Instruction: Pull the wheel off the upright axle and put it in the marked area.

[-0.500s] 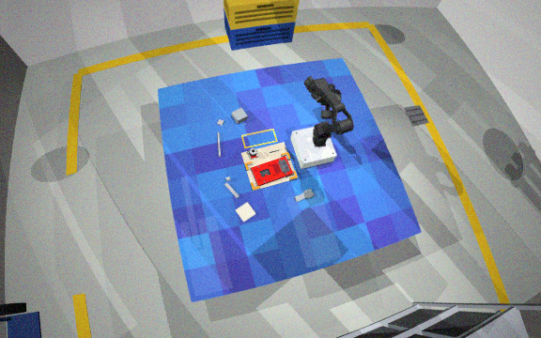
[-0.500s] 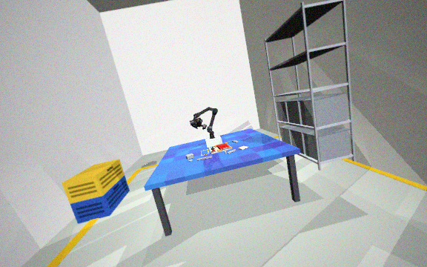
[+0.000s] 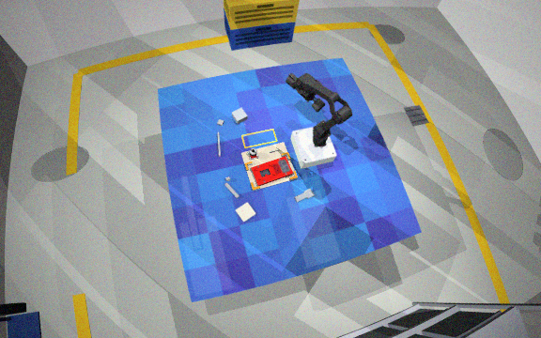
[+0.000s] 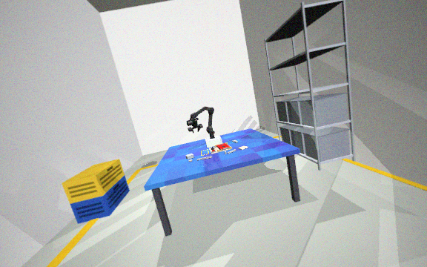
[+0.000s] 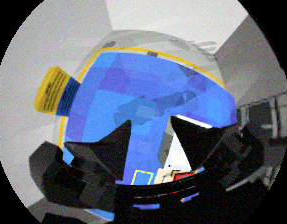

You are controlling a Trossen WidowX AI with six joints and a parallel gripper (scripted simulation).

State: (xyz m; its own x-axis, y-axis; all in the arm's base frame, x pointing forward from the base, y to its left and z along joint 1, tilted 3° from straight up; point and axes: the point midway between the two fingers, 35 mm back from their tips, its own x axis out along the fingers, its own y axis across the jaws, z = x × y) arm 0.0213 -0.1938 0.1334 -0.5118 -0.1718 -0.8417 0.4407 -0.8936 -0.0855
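Now: gripper tip 36 cm short of the wheel, 20 cm to the right of it and 16 cm above it. Round my gripper tip: flat tile 51 cm to the left, 44 cm ahead, 19 cm below; then thin rod 54 cm ahead, 19 cm below, 11 cm to the left.
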